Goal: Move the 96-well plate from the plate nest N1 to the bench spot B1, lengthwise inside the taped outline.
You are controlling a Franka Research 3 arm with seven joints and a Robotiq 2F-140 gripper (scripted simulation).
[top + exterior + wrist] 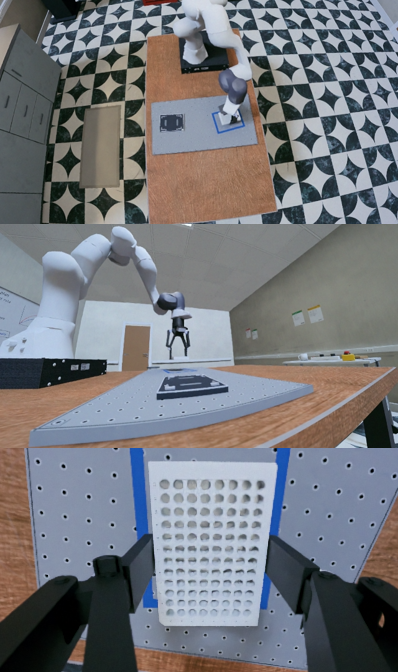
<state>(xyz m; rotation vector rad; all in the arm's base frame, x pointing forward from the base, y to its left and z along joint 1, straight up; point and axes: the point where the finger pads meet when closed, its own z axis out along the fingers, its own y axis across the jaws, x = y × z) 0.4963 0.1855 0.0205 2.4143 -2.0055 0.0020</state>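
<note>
Right now the white 96-well plate is 2 cm below my hand. Also, from my hand: dark plate nest (39 cm to the right, 9 cm below, 1 cm behind).
</note>
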